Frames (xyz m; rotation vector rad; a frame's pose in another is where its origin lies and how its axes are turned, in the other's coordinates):
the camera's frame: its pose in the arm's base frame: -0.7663 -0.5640 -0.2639 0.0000 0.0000 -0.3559
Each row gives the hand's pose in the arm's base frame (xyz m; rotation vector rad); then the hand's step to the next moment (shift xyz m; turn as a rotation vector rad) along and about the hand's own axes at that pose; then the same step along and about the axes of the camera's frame.
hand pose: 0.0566 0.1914 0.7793 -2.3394 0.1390 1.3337
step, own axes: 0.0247 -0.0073 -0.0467 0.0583 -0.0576 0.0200
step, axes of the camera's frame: 0.0525 0.0089 0.0021 0.0066 0.0746 -0.0389
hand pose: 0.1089 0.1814 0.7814 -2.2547 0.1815 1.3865
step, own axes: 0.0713 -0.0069 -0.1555 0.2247 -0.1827 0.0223
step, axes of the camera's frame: 0.1712 0.0031 -0.0023 0.0745 0.2417 -0.1428
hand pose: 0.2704 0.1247 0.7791 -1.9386 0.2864 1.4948
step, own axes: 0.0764 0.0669 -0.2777 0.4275 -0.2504 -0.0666
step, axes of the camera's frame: 0.2626 -0.1217 -0.0603 0.2207 0.3390 -0.2937
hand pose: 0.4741 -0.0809 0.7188 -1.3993 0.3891 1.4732
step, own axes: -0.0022 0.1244 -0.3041 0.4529 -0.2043 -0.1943
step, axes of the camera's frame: 0.1632 -0.2538 -0.1300 0.2938 0.2492 -0.3690
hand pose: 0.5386 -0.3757 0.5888 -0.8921 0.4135 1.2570
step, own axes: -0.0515 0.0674 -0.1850 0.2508 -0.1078 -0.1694
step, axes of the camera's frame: 0.0199 -0.1761 -0.1000 0.1856 0.0961 -0.2439
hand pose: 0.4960 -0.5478 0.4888 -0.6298 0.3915 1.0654
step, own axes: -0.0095 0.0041 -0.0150 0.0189 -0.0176 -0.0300
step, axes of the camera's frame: -0.0022 -0.0166 -0.0071 0.0270 -0.0032 -0.0288
